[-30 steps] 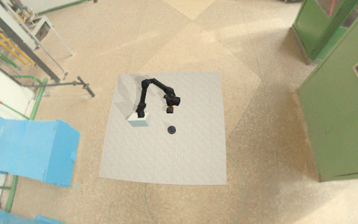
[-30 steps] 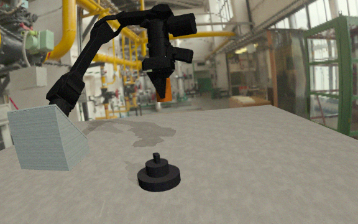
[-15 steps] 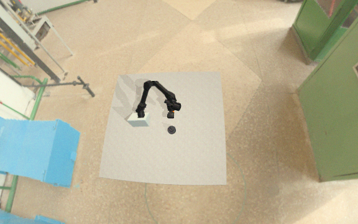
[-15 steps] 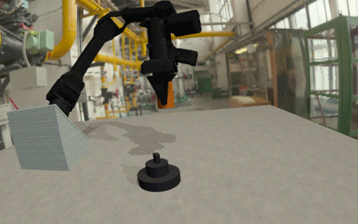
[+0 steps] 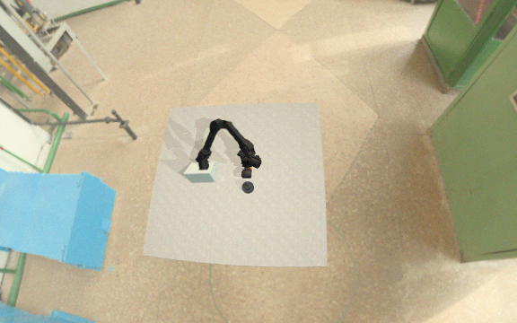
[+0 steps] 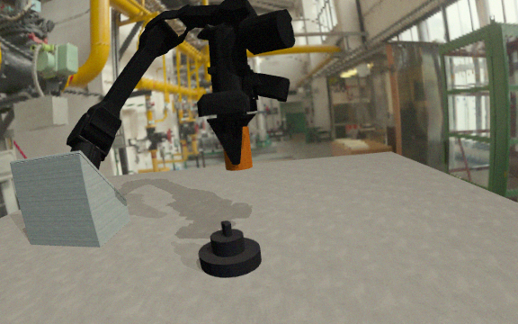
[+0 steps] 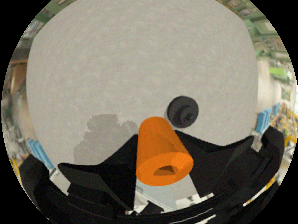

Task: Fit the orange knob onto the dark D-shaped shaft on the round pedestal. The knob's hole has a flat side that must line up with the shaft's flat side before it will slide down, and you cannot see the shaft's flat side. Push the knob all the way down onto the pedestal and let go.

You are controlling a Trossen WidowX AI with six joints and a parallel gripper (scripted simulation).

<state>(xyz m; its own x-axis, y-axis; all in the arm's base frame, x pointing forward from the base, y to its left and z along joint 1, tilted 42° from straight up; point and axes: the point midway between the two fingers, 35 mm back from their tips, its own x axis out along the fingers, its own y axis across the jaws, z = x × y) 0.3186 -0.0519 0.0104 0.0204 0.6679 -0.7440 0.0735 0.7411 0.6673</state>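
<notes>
Right now the dark round pedestal is 2 cm behind my gripper tip, 9 cm to the right of it and 9 cm below it. From my gripper tip the other things lie so: orange knob (2 cm above).
</notes>
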